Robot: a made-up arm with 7 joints.
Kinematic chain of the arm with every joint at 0, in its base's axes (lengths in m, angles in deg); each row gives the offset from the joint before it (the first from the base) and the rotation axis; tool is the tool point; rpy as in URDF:
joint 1: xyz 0 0 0 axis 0.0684 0.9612 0.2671
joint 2: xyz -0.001 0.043 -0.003 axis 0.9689 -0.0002 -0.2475
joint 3: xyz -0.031 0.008 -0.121 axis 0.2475 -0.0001 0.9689
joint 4: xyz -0.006 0 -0.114 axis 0.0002 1 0
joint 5: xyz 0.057 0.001 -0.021 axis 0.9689 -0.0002 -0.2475
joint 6: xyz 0.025 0 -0.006 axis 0.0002 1 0
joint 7: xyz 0.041 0 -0.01 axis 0.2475 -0.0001 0.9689
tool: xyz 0 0 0 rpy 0 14.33 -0.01
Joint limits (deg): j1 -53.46..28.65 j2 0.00..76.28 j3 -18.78..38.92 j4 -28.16..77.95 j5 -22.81..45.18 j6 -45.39..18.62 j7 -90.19..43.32
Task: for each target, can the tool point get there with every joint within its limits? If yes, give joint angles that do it. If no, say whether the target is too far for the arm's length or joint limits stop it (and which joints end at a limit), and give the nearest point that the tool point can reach.
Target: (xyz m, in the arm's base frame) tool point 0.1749 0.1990 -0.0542
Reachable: yes | joints -25.07 59.93 8.86 -19.74 33.16 -17.17 6.94
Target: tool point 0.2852 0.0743 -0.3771
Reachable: no: too far | nearest point 0.2269 0.0673 -0.2969 | short by 0.099 m
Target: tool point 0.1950 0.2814 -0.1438
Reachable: yes | joints -27.46 57.12 -1.38 39.98 24.49 -19.70 -29.29
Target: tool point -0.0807 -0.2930 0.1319
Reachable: no: joint limits stop it (at a limit: joint 1, joint 2, joint 3, joint 4, joint 5, joint 6) | nearest point 0.1801 -0.0475 -0.0752 | short by 0.414 m
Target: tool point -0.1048 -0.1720 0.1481
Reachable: no: joint limits stop it (at a limit: joint 1, joint 2, joint 3, joint 4, joint 6) | nearest point 0.1791 -0.0422 -0.0723 | short by 0.382 m
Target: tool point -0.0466 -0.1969 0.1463
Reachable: no: joint limits stop it (at a limit: joint 1, joint 2, joint 3, joint 4, joint 6) | nearest point 0.1793 -0.0444 -0.0734 | short by 0.350 m
